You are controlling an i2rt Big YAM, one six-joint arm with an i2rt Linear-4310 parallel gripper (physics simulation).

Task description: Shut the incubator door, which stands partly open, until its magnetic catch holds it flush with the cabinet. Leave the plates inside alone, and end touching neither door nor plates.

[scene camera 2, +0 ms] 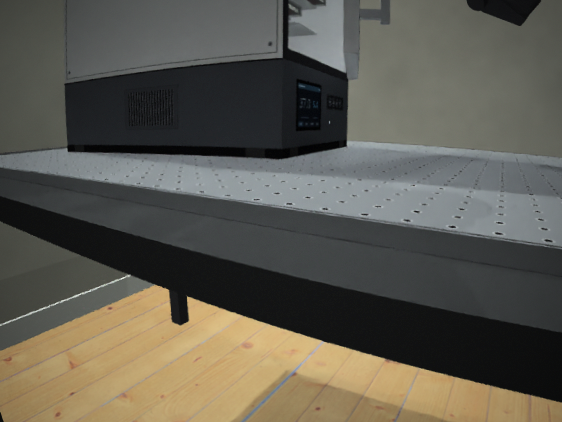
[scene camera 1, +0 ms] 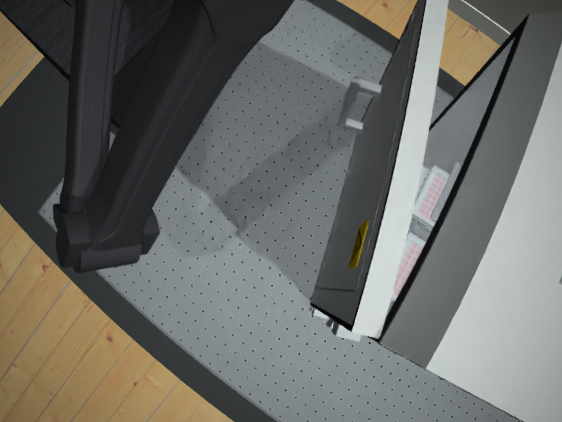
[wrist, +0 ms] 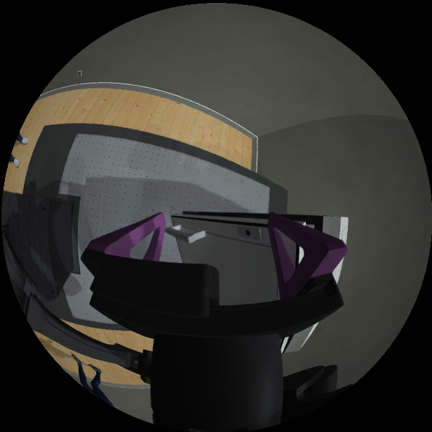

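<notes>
The incubator door (scene camera 1: 372, 165) (wrist: 240, 270) stands partly open, with a gap between it and the cabinet (scene camera 1: 505, 210) (scene camera 2: 175, 35). The door's bracket handle (scene camera 1: 345, 105) (scene camera 2: 385, 12) (wrist: 187, 234) sticks out from its dark outer face. Through the gap in scene camera 1, pink-gridded plates (scene camera 1: 431, 196) (scene camera 1: 409, 262) show inside the cabinet. My gripper (wrist: 216, 217) is open and empty, its purple fingers spread wide. In the wrist view the door's outer face and handle show beyond and between the fingers; no contact shows. The fingers do not show in the scene views.
The perforated bench top (scene camera 1: 200, 300) (scene camera 2: 250, 180) (wrist: 115, 160) carries the cabinet. My dark arm links (scene camera 1: 145, 125) cross the left of scene camera 1. A yellow label (scene camera 1: 358, 245) is low on the door in that view. A wall stands behind the bench.
</notes>
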